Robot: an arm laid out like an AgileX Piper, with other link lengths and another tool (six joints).
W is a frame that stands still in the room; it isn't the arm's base.
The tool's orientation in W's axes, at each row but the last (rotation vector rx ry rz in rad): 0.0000, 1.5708, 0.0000; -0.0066, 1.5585, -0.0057; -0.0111, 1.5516, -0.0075; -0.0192, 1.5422, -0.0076; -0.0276, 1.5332, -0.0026; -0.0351, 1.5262, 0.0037; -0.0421, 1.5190, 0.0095; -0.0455, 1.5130, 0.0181; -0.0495, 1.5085, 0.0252
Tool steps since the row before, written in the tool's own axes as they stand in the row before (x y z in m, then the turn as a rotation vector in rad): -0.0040, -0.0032, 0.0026, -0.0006, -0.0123, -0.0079; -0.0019, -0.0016, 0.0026, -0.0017, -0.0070, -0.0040; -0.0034, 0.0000, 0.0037, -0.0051, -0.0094, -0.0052; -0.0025, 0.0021, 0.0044, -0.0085, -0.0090, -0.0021; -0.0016, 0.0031, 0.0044, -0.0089, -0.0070, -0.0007; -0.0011, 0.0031, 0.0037, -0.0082, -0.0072, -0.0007; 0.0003, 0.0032, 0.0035, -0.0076, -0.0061, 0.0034; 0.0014, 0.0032, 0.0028, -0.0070, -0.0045, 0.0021; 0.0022, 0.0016, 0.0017, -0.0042, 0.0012, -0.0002
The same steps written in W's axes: 0.0026, -0.0032, 0.0040, -0.0079, -0.0123, 0.0006; 0.0026, -0.0016, 0.0019, -0.0040, -0.0070, 0.0017; 0.0036, 0.0000, 0.0035, -0.0053, -0.0094, 0.0051; 0.0043, 0.0022, 0.0026, -0.0023, -0.0089, 0.0086; 0.0043, 0.0032, 0.0017, -0.0009, -0.0068, 0.0090; 0.0036, 0.0032, 0.0012, -0.0009, -0.0071, 0.0083; 0.0034, 0.0033, -0.0002, 0.0032, -0.0058, 0.0079; 0.0027, 0.0033, -0.0013, 0.0019, -0.0043, 0.0072; 0.0018, 0.0016, -0.0021, -0.0005, 0.0012, 0.0042
